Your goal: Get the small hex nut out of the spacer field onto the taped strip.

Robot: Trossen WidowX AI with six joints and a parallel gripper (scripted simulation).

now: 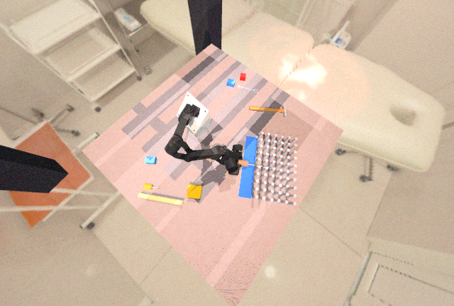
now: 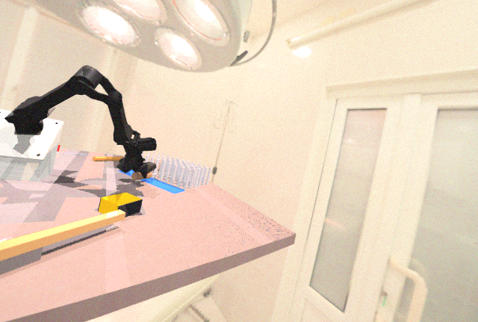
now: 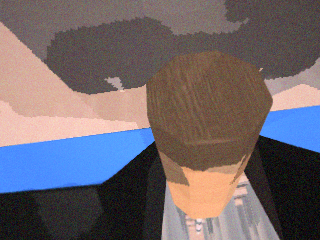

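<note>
Right now my gripper tip is 40 mm short of the blue taped strip, 20 mm to the right of it and 20 mm above it. Also, from my gripper tip: hook tool 90 mm ahead, 40 mm to the left; then grey fork-like tool 520 mm to the left, 290 mm behind, 20 mm below; then yellow block 310 mm to the right, 130 mm behind.
</note>
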